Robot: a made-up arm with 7 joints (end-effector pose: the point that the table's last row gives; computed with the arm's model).
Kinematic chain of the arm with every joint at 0, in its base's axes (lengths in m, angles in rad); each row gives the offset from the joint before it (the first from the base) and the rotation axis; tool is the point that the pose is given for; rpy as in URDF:
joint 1: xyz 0 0 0.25 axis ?
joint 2: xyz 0 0 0 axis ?
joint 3: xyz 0 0 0.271 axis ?
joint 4: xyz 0.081 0 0 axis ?
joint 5: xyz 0.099 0 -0.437 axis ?
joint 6: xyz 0 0 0 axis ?
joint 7: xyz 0.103 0 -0.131 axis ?
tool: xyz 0 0 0 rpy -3.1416 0 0
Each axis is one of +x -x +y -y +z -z.
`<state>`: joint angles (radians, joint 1 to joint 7).
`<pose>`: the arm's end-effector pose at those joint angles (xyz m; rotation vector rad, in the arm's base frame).
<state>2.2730 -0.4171 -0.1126 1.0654 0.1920 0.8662 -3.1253</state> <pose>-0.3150 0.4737 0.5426 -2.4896 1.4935 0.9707</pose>
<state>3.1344 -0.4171 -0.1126 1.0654 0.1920 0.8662 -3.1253</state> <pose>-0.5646 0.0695 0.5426 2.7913 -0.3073 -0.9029</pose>
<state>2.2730 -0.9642 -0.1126 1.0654 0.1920 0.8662 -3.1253</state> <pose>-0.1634 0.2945 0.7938 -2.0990 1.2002 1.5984</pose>
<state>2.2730 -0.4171 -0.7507 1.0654 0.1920 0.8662 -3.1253</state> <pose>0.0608 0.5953 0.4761 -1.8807 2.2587 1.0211</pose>
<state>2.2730 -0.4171 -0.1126 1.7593 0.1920 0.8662 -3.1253</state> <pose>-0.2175 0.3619 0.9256 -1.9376 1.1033 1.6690</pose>
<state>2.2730 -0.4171 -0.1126 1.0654 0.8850 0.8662 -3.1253</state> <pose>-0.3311 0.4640 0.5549 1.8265 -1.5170 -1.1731</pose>
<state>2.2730 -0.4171 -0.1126 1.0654 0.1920 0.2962 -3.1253</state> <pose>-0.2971 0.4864 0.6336 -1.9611 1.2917 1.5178</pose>
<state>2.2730 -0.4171 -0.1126 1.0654 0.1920 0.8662 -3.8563</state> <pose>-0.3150 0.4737 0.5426 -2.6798 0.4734 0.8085</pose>
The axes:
joint 1: +z
joint 2: +y
joint 3: +z
joint 4: -y
joint 5: -z
joint 6: +y
joint 7: -z

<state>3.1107 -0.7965 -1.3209 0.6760 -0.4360 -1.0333 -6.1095</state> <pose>-0.0510 0.5030 0.4646 -0.8610 -0.6644 -0.5167</pose>
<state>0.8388 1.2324 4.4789 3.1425 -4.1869 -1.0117 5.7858</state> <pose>0.4230 0.4262 0.6248 -0.4589 0.0967 -2.6368</pose>
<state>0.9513 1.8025 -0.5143 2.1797 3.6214 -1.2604 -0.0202</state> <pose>0.3193 0.2047 -0.2403 0.6286 -2.3765 0.6180</pose>
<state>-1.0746 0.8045 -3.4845 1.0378 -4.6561 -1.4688 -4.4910</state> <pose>0.1848 0.2383 0.6254 0.1182 1.8835 0.6006</pose>
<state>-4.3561 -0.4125 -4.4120 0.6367 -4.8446 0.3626 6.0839</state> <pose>-0.4657 -0.2154 0.0739 -0.5306 -2.7812 0.4723</pose>
